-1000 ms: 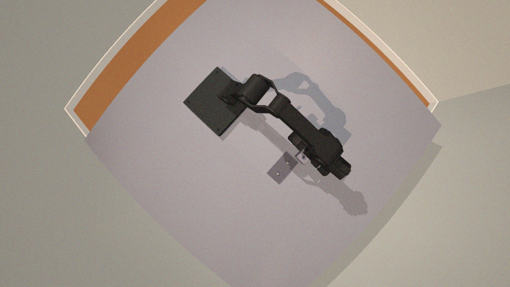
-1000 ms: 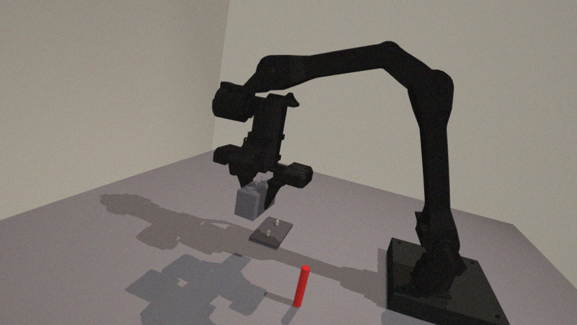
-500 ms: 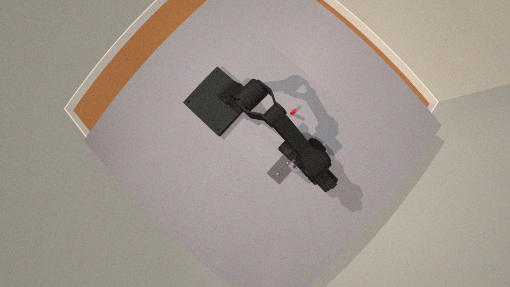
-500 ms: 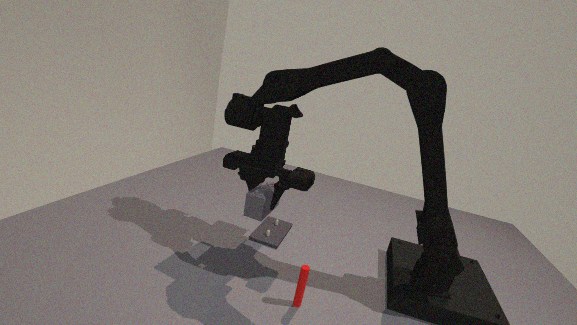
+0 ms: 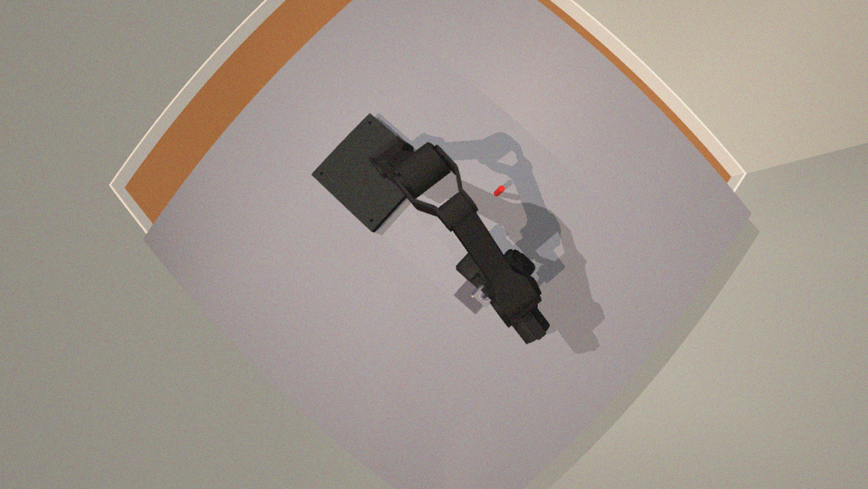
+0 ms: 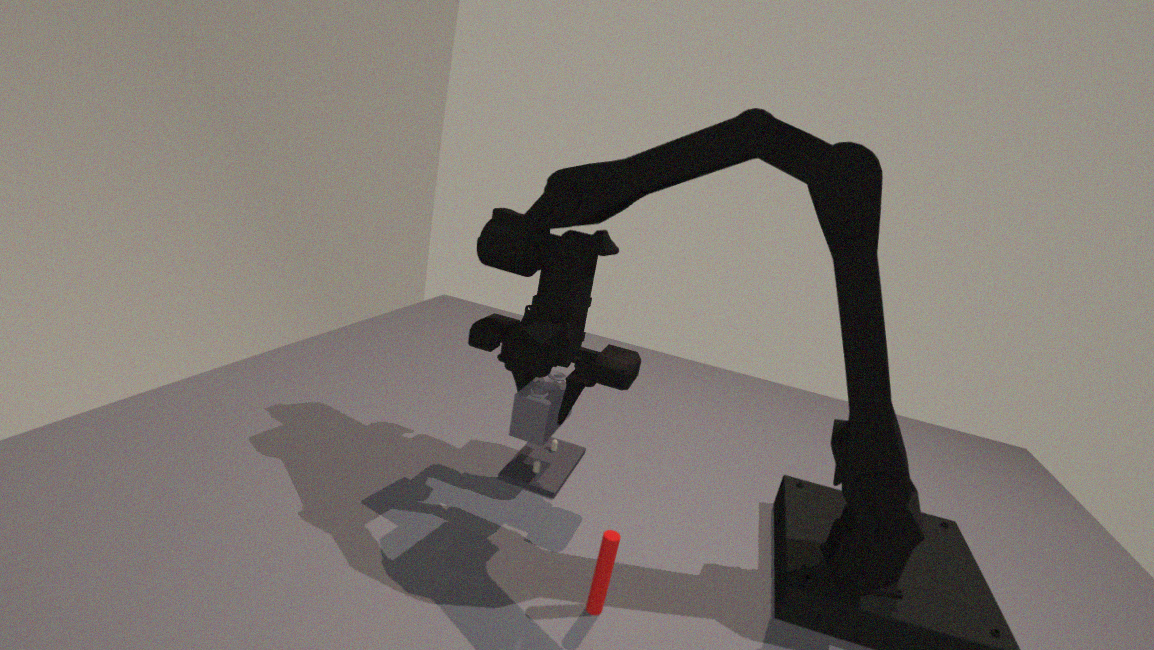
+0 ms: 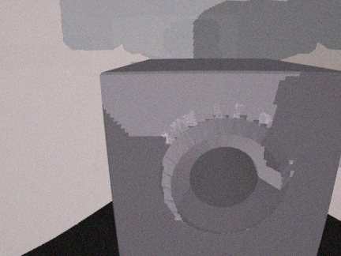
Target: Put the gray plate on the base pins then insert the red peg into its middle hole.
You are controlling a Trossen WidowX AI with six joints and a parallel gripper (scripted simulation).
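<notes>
Right now my gripper tip is 6 cm above the base, 2 cm to the left of it and 1 cm past it. Also, from my gripper tip: red peg 20 cm to the left, 9 cm behind, 3 cm below; gray plate 3 cm above.
</notes>
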